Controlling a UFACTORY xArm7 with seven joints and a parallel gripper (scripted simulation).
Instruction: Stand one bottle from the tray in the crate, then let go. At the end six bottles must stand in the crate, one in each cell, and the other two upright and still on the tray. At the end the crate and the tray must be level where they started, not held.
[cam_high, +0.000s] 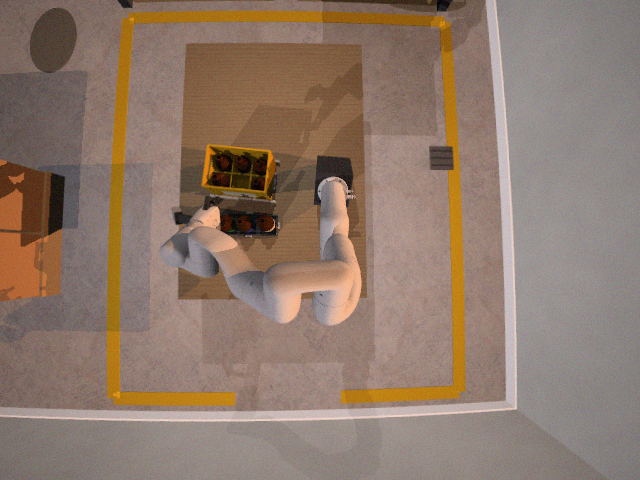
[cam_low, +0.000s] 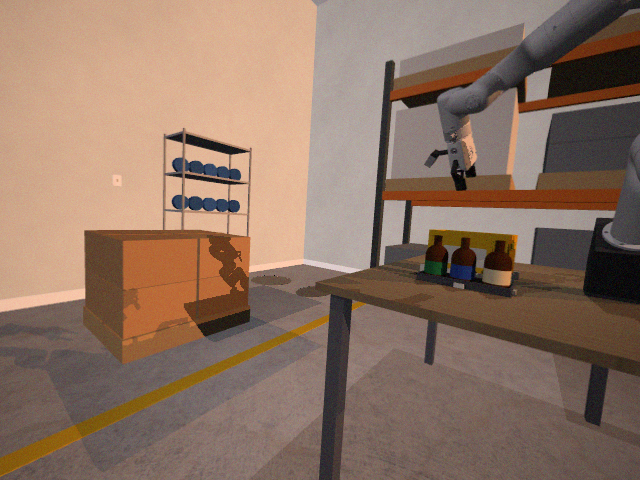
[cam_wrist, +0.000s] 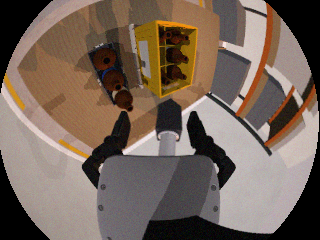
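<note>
Now: the dark tray 340 mm below my hand, 20 mm behind it and 10 mm to the left of it. From my hand the other things lie so: yellow crate 260 mm below, 210 mm to the right.
</note>
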